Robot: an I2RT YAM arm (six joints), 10 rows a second.
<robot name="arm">
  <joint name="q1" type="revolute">
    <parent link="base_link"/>
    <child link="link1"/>
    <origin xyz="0 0 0.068"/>
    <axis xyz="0 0 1"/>
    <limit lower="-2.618" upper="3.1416"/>
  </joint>
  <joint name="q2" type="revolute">
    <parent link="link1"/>
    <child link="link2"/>
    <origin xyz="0.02 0.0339 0.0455" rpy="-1.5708 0 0"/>
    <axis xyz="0 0 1"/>
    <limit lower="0" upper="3.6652"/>
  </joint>
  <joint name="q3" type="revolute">
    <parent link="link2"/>
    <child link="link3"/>
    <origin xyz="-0.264 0 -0.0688" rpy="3.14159 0 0"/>
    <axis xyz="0 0 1"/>
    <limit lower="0" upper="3.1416"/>
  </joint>
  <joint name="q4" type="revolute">
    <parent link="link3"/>
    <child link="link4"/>
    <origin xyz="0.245 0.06 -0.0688"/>
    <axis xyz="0 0 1"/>
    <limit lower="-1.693" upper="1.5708"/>
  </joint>
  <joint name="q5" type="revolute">
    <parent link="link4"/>
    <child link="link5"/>
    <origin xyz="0.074 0.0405 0.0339" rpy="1.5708 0 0"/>
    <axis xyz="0 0 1"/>
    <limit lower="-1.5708" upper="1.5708"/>
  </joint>
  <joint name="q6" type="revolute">
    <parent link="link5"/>
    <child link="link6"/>
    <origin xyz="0.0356 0 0.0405" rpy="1.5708 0 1.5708"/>
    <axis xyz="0 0 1"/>
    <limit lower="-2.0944" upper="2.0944"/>
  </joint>
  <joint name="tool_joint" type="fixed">
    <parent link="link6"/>
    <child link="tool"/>
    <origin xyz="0 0 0" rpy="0 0 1.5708"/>
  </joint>
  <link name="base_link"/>
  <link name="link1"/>
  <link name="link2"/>
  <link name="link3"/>
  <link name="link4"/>
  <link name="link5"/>
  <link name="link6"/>
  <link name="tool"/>
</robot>
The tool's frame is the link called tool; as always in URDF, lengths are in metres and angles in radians.
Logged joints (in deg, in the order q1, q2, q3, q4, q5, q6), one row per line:
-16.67, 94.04, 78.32, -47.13, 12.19, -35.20
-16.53, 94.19, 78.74, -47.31, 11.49, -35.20
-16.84, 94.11, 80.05, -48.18, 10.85, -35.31
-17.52, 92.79, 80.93, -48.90, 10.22, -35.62
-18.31, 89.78, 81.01, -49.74, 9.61, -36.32
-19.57, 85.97, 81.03, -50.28, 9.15, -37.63
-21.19, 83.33, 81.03, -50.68, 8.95, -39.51
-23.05, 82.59, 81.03, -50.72, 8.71, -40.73
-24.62, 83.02, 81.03, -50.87, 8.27, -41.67
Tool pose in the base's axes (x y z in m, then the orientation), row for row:
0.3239, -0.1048, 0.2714, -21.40, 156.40, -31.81
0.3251, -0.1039, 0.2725, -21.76, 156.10, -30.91
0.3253, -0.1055, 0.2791, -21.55, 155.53, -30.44
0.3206, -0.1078, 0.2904, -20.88, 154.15, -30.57
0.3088, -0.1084, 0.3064, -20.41, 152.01, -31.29
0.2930, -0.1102, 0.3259, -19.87, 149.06, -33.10
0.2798, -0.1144, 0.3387, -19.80, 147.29, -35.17
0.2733, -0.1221, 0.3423, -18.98, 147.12, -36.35
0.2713, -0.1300, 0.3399, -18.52, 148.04, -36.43
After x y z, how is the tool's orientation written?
As a rotation vector, in degrees.
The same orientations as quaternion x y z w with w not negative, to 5 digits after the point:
-0.13108, 0.95797, -0.19484, 0.16479
-0.13355, 0.95803, -0.18970, 0.16839
-0.13268, 0.95757, -0.18741, 0.17417
-0.12940, 0.95534, -0.18946, 0.18624
-0.12766, 0.95081, -0.19572, 0.20336
-0.12573, 0.94321, -0.20945, 0.22514
-0.12599, 0.93725, -0.22380, 0.23582
-0.12077, 0.93613, -0.23130, 0.23575
-0.11740, 0.93843, -0.23093, 0.22854

